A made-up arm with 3 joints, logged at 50 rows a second.
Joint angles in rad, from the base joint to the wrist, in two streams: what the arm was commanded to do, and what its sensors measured. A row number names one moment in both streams.
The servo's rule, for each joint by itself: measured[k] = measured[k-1] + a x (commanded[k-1-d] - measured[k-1]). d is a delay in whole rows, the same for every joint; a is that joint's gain. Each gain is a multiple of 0.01, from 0.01 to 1. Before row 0 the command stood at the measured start. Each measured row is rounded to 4 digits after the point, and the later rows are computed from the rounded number. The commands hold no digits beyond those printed.
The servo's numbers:
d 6
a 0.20 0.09 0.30
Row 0, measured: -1.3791, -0.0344, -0.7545
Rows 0 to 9, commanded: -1.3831, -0.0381, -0.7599; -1.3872, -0.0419, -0.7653; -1.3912, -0.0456, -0.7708; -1.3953, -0.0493, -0.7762; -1.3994, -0.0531, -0.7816; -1.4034, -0.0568, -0.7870; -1.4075, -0.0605, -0.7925; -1.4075, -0.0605, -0.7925; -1.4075, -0.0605, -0.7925; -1.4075, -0.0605, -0.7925
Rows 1 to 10, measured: -1.3791, -0.0344, -0.7545; -1.3791, -0.0344, -0.7545; -1.3791, -0.0344, -0.7545; -1.3791, -0.0344, -0.7545; -1.3791, -0.0344, -0.7545; -1.3791, -0.0344, -0.7545; -1.3799, -0.0347, -0.7561; -1.3814, -0.0353, -0.7589; -1.3834, -0.0362, -0.7625; -1.3858, -0.0374, -0.7666
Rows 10 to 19, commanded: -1.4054, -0.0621, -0.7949; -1.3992, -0.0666, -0.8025; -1.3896, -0.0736, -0.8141; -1.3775, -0.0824, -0.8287; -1.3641, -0.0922, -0.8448; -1.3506, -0.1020, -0.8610; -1.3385, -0.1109, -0.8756; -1.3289, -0.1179, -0.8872; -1.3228, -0.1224, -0.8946; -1.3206, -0.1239, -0.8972
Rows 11 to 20, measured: -1.3885, -0.0388, -0.7711; -1.3915, -0.0404, -0.7759; -1.3947, -0.0422, -0.7809; -1.3973, -0.0438, -0.7844; -1.3993, -0.0453, -0.7868; -1.4009, -0.0467, -0.7885; -1.4018, -0.0481, -0.7904; -1.4013, -0.0498, -0.7940; -1.3990, -0.0519, -0.8000; -1.3947, -0.0546, -0.8086
